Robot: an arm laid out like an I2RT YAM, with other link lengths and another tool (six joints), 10 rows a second.
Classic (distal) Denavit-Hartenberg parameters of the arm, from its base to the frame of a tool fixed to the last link. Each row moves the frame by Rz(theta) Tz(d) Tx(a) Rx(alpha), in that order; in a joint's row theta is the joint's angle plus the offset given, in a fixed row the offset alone. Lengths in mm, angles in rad.
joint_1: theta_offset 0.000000  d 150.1  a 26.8  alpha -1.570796
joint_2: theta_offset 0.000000  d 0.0  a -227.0  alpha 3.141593
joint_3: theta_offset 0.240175  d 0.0  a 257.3  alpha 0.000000
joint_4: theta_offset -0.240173  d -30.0  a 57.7  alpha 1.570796
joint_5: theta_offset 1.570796  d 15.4  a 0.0  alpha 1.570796
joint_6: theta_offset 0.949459  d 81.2  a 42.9  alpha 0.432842
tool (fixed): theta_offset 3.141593  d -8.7  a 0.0  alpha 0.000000
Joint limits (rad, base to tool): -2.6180..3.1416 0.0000..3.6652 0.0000..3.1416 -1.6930..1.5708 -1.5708..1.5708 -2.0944..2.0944
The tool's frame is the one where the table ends.
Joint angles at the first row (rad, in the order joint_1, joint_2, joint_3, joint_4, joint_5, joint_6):
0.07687, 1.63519, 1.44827, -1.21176, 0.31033, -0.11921
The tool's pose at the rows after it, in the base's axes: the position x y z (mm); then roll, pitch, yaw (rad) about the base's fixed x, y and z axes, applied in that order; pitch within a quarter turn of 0, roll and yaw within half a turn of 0:
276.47 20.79 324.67 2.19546 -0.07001 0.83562
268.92 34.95 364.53 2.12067 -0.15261 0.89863
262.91 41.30 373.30 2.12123 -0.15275 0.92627
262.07 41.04 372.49 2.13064 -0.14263 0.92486
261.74 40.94 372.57 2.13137 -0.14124 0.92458
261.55 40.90 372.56 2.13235 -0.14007 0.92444
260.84 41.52 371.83 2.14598 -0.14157 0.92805
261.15 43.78 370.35 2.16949 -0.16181 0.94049
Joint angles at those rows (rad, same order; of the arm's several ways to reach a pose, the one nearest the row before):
0.14590, 1.59056, 1.64742, -1.23543, 0.34695, -0.11960
0.20277, 1.56999, 1.78972, -1.28729, 0.35192, -0.11958
0.23061, 1.56804, 1.82632, -1.32622, 0.35153, -0.11921
0.23020, 1.57036, 1.82595, -1.33726, 0.35076, -0.11923
0.23021, 1.56993, 1.82588, -1.33915, 0.35114, -0.11922
0.23022, 1.56994, 1.82592, -1.34070, 0.35115, -0.11921
0.23021, 1.57035, 1.82594, -1.34794, 0.33856, -0.11884
0.23022, 1.57034, 1.82592, -1.34754, 0.30385, -0.11883

